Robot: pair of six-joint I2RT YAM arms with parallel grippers.
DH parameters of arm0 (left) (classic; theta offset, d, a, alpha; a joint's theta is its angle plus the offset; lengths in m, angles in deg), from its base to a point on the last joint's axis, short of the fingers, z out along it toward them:
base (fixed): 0 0 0 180
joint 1: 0 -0.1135 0.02 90
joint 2: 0 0 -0.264 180
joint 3: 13.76 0 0.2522 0
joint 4: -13.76 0 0.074 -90
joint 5: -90 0 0 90
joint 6: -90 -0.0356 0 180
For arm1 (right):
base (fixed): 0 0 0 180
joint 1: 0 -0.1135 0.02 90
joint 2: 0 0 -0.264 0
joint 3: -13.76 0 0.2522 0
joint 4: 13.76 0 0.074 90
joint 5: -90 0 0 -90
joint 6: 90 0.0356 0 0
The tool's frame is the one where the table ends.
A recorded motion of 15 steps. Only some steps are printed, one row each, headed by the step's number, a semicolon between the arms.
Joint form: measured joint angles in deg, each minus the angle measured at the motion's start. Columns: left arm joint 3, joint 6, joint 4, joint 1, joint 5, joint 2; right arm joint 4, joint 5, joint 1, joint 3, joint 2, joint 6.
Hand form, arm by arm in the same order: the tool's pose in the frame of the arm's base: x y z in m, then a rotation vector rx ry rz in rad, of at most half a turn. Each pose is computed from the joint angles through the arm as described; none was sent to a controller.
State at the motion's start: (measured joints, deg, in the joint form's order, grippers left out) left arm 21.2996 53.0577 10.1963 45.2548 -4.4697 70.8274; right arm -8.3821 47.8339 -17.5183 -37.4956 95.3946 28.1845
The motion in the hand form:
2: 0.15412 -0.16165 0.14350 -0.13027 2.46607 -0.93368; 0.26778 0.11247 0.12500 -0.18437 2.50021 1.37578
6: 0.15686 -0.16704 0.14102 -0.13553 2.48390 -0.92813; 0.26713 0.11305 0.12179 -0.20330 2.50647 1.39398
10: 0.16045 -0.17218 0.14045 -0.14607 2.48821 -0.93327; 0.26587 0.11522 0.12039 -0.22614 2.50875 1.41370
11: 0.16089 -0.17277 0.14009 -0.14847 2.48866 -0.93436; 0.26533 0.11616 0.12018 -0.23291 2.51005 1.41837
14: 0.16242 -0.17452 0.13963 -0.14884 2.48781 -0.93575; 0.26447 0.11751 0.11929 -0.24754 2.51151 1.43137
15: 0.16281 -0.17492 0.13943 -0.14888 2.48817 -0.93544; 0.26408 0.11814 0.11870 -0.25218 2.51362 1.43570
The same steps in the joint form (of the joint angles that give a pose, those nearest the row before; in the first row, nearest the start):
2: 0.07 0.61 0.00 0.46 0.37 0.81; 0.02 0.63 0.00 0.00 0.31 -0.42
6: 1.14 1.20 0.37 0.92 0.44 3.12; 0.20 1.66 -0.07 0.00 1.03 -1.20
10: 2.25 1.90 1.07 1.16 0.46 5.03; 0.28 2.56 -0.48 0.00 1.38 -1.66
11: 2.34 2.03 1.27 1.18 0.46 5.31; 0.35 2.73 -0.68 0.00 1.42 -1.75
14: 2.69 2.08 1.73 1.20 0.46 6.05; 0.44 3.32 -0.94 0.00 1.64 -2.05
15: 2.78 2.08 1.82 1.20 0.46 6.25; 0.48 3.50 -1.07 0.00 1.77 -2.14

